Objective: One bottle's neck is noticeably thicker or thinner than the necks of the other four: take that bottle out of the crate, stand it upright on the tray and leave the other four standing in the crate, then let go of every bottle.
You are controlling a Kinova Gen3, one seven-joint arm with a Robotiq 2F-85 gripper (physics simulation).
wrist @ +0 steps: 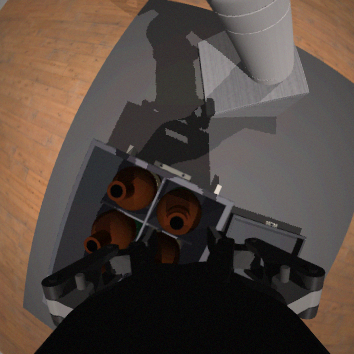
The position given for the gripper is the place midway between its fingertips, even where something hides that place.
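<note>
The gripper [181, 236] can be seen, and so can a brown bottle [178, 211].
</note>
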